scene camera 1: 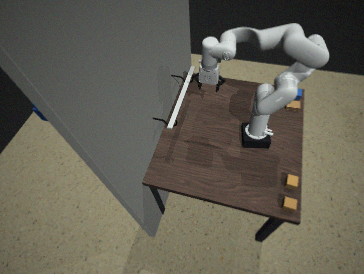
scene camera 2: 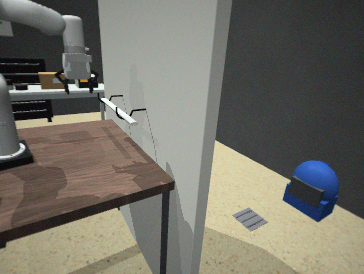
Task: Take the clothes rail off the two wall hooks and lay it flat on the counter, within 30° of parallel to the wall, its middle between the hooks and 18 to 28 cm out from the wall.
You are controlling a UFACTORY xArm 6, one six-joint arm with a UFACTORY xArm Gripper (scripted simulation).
In view: my gripper (scene camera 2: 79, 93) and a grey wall (scene camera 2: 172, 66).
